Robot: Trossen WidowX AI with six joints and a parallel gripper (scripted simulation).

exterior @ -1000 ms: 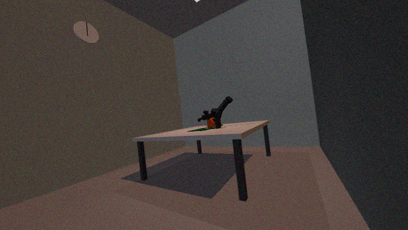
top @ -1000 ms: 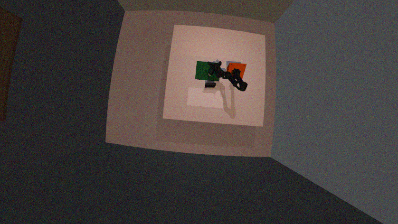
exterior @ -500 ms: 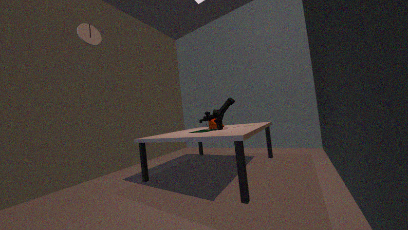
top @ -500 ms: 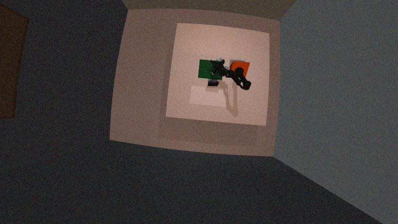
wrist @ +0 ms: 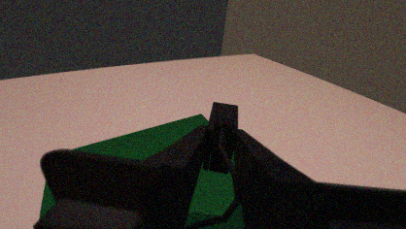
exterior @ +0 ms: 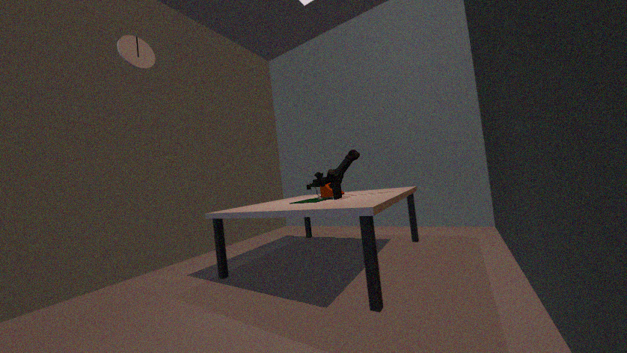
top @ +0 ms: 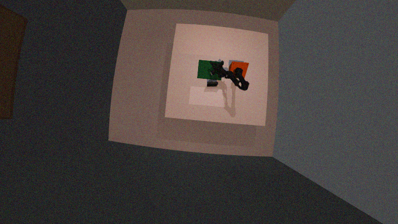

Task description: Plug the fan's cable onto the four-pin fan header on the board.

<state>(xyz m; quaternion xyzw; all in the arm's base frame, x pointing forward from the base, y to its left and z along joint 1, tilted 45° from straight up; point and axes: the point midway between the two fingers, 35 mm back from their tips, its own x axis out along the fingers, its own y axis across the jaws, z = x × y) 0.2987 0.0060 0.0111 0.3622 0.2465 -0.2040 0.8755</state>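
Right now the green board is 13 cm below my gripper tip, 3 cm to the left of it and 1 cm ahead of it. Also, from my gripper tip: fan: 22 cm to the left, 6 cm below, 4 cm behind; four-pin header: 12 cm below, 8 cm to the left, 2 cm behind; dark fan plug: 1 cm below.
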